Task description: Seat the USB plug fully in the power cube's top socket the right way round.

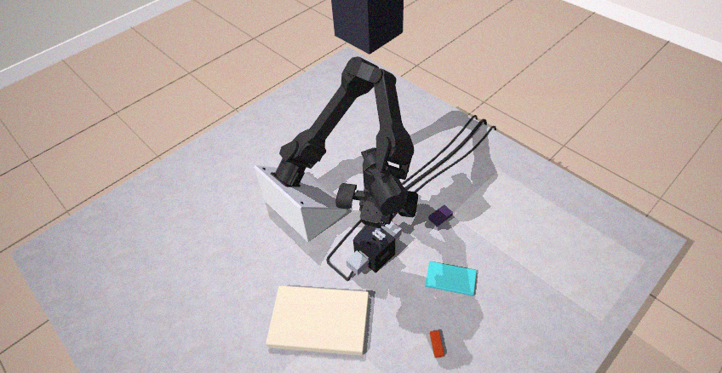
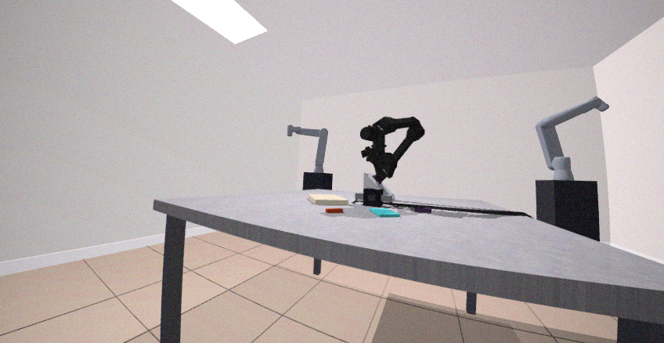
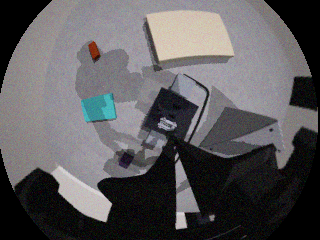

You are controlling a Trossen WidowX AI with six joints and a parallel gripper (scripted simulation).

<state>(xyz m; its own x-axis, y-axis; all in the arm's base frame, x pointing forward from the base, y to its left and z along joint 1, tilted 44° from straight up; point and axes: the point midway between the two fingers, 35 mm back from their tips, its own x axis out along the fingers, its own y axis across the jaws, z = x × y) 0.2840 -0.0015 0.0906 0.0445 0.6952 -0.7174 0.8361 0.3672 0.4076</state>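
Now: the light USB plug 20 mm below my gripper tip. Round my gripper tip: cream pad: 240 mm to the right, 120 mm below, 30 mm ahead; then purple block: 200 mm to the left, 130 mm below, 50 mm ahead; then cyan card: 190 mm ahead, 130 mm below, 60 mm to the left.
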